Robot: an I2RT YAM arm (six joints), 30 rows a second.
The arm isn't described. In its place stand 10 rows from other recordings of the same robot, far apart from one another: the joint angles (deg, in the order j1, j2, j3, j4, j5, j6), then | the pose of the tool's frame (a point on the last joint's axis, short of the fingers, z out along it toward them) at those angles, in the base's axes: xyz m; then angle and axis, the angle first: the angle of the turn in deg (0 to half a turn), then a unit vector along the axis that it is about.
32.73, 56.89, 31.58, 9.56, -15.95, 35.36 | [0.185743 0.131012 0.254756 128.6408 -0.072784 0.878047 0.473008]
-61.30, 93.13, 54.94, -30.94, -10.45, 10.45 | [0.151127 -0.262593 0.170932 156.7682 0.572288 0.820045 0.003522]
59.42, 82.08, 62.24, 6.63, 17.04, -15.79 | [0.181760 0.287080 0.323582 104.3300 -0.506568 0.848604 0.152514]
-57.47, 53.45, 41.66, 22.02, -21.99, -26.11 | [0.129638 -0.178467 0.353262 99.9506 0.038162 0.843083 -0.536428]
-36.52, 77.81, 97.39, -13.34, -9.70, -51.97 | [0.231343 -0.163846 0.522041 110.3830 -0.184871 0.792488 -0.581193]
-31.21, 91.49, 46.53, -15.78, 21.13, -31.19 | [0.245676 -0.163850 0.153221 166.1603 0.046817 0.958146 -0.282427]
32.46, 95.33, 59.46, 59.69, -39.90, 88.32 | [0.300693 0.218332 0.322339 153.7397 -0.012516 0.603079 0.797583]
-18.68, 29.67, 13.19, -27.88, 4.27, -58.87 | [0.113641 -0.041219 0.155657 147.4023 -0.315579 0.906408 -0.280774]
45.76, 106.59, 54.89, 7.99, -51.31, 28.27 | [0.233963 0.280083 0.144917 175.0434 -0.294491 0.794099 0.531678]
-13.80, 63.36, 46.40, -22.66, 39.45, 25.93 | [0.219567 -0.077223 0.270680 128.9794 0.470411 0.833573 -0.289603]
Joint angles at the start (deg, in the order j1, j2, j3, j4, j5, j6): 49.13, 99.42, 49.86, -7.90, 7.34, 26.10
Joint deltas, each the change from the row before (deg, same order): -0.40, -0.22, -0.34, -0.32, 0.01, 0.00; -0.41, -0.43, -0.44, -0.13, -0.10, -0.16; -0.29, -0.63, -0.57, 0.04, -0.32, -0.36; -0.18, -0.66, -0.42, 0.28, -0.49, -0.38; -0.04, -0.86, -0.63, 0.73, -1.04, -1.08; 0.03, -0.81, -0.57, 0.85, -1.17, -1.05; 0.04, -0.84, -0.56, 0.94, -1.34, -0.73; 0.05, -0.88, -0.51, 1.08, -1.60, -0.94; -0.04, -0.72, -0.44, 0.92, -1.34, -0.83; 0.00, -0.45, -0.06, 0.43, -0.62, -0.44; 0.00, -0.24, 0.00, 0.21, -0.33, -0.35; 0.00, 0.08, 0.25, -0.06, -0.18, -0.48; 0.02, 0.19, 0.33, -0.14, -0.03, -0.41; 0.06, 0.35, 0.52, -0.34, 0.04, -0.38; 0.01, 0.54, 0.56, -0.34, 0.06, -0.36; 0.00, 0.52, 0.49, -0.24, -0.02, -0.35
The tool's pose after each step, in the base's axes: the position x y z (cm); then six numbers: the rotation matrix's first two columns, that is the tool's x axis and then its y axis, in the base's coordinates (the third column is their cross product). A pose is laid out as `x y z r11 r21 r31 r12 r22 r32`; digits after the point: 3 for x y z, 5 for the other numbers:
21.751 24.095 13.353 -0.81001 -0.26150 -0.52489 -0.38333 0.91348 0.13646
21.772 23.778 13.366 -0.81199 -0.25944 -0.52283 -0.37952 0.91524 0.13526
21.707 23.491 13.438 -0.81138 -0.26115 -0.52293 -0.38238 0.91380 0.13695
21.655 23.329 13.615 -0.80808 -0.26228 -0.52747 -0.38916 0.90989 0.14375
21.505 23.226 13.841 -0.79806 -0.27467 -0.53633 -0.41261 0.89776 0.15420
21.349 23.187 14.079 -0.78678 -0.28670 -0.54661 -0.43783 0.88344 0.16684
21.190 23.167 14.347 -0.77688 -0.29317 -0.55724 -0.46025 0.86834 0.18481
21.038 23.188 14.675 -0.76370 -0.30168 -0.57074 -0.48798 0.84857 0.20444
20.939 23.170 14.939 -0.75211 -0.30811 -0.58259 -0.51052 0.83142 0.21936
20.918 23.204 15.191 -0.74407 -0.30999 -0.59183 -0.52263 0.82190 0.22657
20.912 23.228 15.339 -0.73854 -0.31248 -0.59742 -0.53061 0.81607 0.22911
20.967 23.306 15.414 -0.73373 -0.31896 -0.59992 -0.53830 0.81165 0.22683
21.039 23.404 15.461 -0.72981 -0.32509 -0.60140 -0.54402 0.80892 0.22292
21.135 23.556 15.494 -0.72695 -0.33243 -0.60086 -0.54899 0.80697 0.21773
21.271 23.711 15.447 -0.72554 -0.33995 -0.59836 -0.55248 0.80614 0.21191
21.399 23.854 15.386 -0.72408 -0.34702 -0.59607 -0.55638 0.80461 0.20745

